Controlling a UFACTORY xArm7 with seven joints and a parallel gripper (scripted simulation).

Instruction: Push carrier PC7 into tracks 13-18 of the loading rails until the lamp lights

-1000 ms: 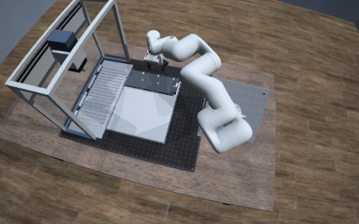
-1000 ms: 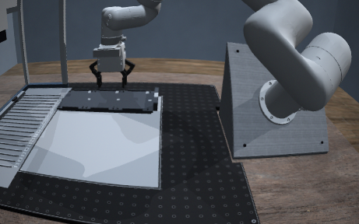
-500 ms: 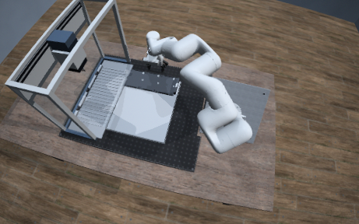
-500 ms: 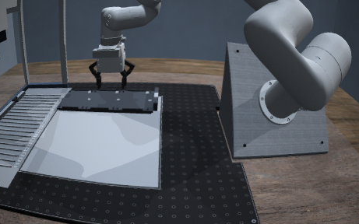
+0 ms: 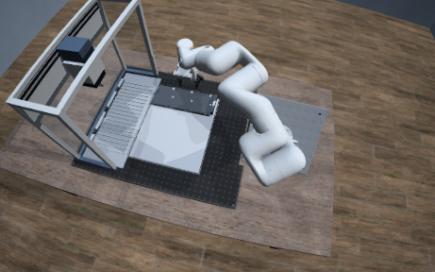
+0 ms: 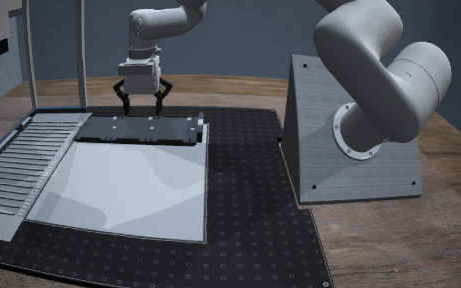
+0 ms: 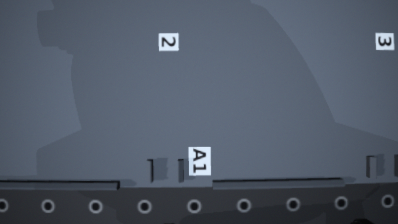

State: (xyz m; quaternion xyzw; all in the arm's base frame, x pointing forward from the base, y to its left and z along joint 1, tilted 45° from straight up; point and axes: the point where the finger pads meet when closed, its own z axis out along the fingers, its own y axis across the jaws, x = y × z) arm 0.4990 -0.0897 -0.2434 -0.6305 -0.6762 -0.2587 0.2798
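The carrier PC7 is 10 cm to the left of my hand and 1 cm behind it. The rest, counted from my hand: pale grey sheet: 26 cm to the left, 2 cm behind, 1 cm below.
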